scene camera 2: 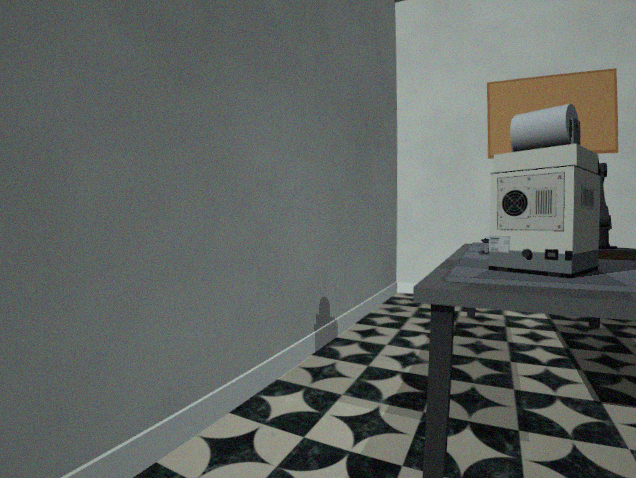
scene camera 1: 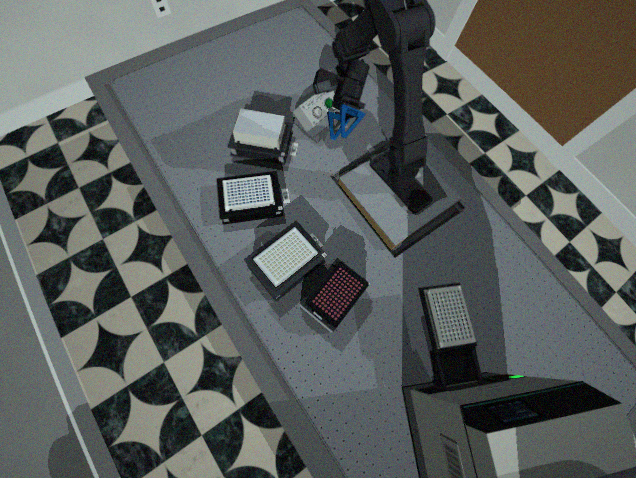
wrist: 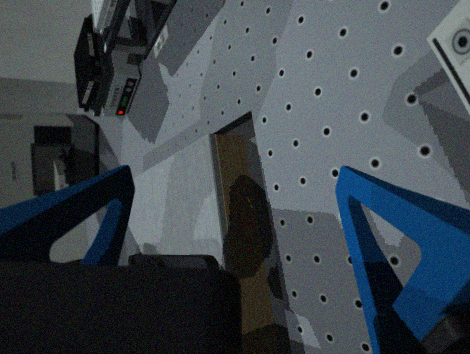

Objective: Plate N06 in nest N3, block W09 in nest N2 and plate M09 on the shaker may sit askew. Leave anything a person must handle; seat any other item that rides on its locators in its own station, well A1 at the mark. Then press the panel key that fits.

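Plate N06, a white plate with bluish wells, lies on the black nest N3. White block W09 is on nest N2. Dark plate M09 with red wells lies on the shaker, which shows a red light in the wrist view. Their exact seating is too small to tell. The pale key panel shows a green key; the arm hides part of it. My gripper is open and empty, above the table beside the panel.
Another nest with a pale plate stands between N3 and the shaker. A wood-edged frame surrounds the arm's base. A large instrument stands at the table's far end, with a plate on its carrier.
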